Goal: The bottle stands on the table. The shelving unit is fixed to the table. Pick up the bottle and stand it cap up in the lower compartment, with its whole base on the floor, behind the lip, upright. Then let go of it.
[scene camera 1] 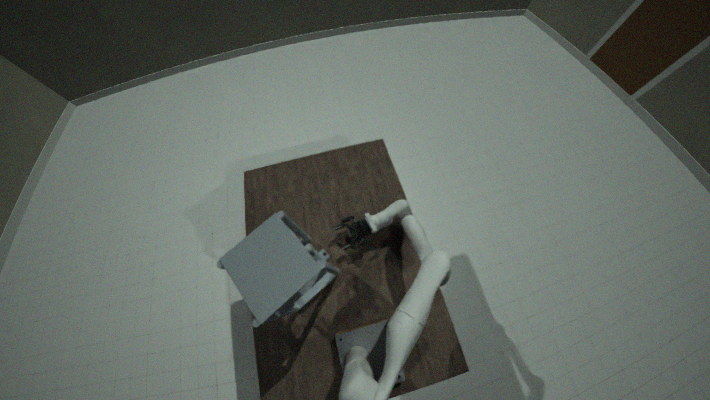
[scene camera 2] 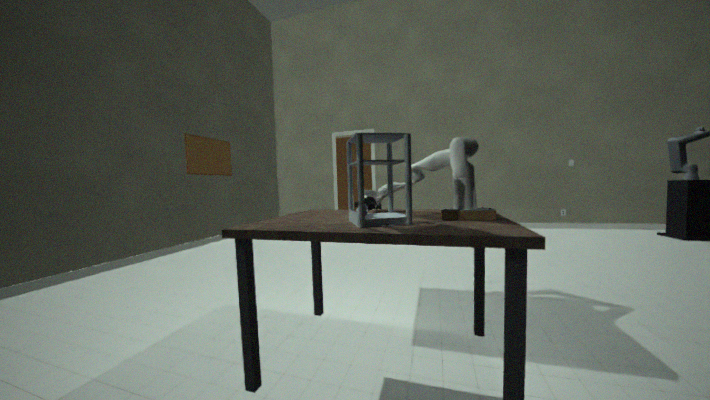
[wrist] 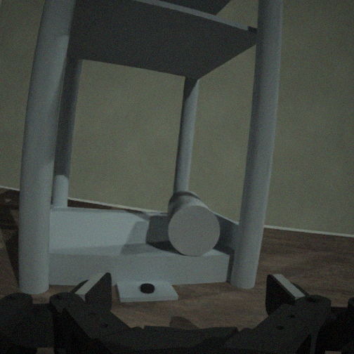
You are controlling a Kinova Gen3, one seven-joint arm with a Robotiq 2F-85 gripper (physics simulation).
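Seen in the pictures: gripper, between the fingertips: (scene camera 1: 338, 238); arm's base, origin of its link: (scene camera 1: 356, 359) (scene camera 2: 464, 208).
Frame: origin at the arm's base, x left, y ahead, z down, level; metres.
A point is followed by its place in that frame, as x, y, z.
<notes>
The grey bottle (wrist: 194, 232) lies on its side in the lower compartment of the shelving unit (scene camera 1: 275, 270) {0.118, 0.359, -0.331} (scene camera 2: 408, 180) {0.206, 0.240, -0.138} (wrist: 39, 150). Its round base faces the wrist camera at the front lip (wrist: 135, 270), right of the middle in the wrist view, and its narrower end points to the back. The cap is hidden, and I cannot tell whether the base end rests on the lip. My gripper (scene camera 1: 341, 234) {-0.057, 0.473, -0.006} (scene camera 2: 370, 203) {-0.057, 0.473, -0.006} (wrist: 188, 292) is wide open and empty, outside the unit in front of its opening. The bottle is ahead of and apart from the fingers.
The middle shelf (wrist: 150, 40) spans above the bottle. Front posts stand at either side of the opening, the right one (wrist: 257, 150) close to the bottle. A fixing tab (wrist: 162, 292) with a black bolt lies before the lip on the brown table (scene camera 1: 320, 175) {-0.050, 0.849, 0.043} (scene camera 2: 300, 236) {0.388, 0.638, 0.062} (wrist: 295, 255).
</notes>
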